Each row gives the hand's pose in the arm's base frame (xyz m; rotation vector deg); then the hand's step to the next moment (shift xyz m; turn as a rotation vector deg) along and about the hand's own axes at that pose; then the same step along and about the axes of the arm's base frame.
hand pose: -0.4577 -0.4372 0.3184 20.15 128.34 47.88
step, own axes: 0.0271 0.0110 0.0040 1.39 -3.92 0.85
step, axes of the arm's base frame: -0.0164 0.0228 -0.0092 -0.42 -1.91 -3.77
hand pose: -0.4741 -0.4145 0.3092 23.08 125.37 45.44
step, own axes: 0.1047 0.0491 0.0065 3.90 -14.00 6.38
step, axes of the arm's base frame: -0.0627 0.0929 -0.0293 1.72 -6.00 -14.59
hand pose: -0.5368 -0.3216 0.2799 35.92 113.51 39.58
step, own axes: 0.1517 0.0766 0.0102 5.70 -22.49 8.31
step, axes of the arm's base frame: -0.0477 0.1579 -0.0420 1.31 -10.43 -22.29
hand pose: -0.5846 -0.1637 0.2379 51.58 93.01 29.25
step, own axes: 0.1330 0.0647 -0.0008 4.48 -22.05 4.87
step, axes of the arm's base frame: 0.0105 0.1433 -0.0349 -1.80 -10.64 -20.33
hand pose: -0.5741 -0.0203 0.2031 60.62 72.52 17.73
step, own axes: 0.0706 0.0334 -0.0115 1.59 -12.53 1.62
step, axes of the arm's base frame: 0.0248 0.0730 -0.0170 -2.35 -6.18 -10.88
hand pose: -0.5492 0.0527 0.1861 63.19 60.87 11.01
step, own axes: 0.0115 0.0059 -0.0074 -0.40 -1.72 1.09
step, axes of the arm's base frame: 0.0024 0.0145 -0.0025 0.03 -1.77 -1.09
